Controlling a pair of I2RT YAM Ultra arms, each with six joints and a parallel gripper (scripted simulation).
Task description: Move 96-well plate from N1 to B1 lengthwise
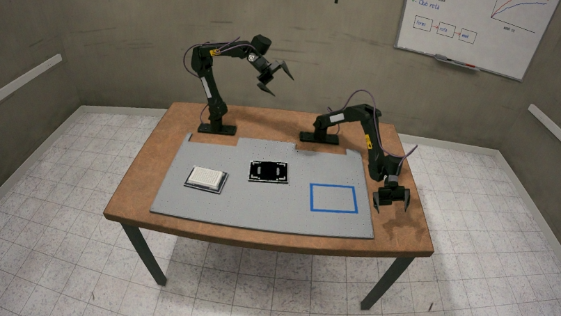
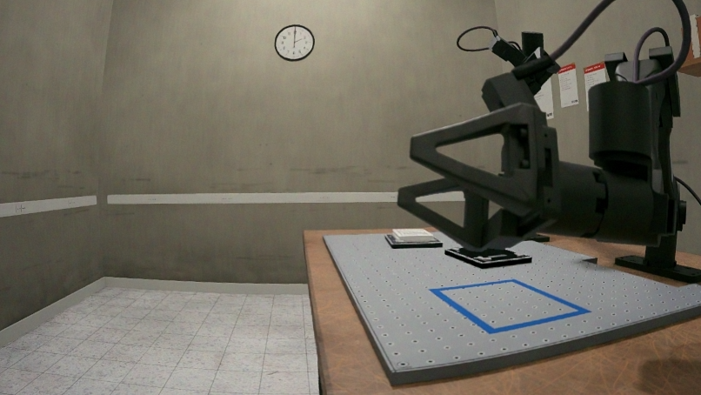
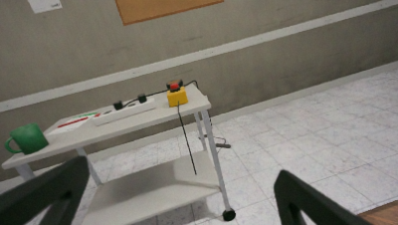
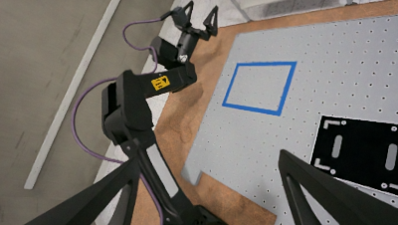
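My right hand is 18 cm short of the white 96-well plate, 28 cm to the left of it and 34 cm above it.
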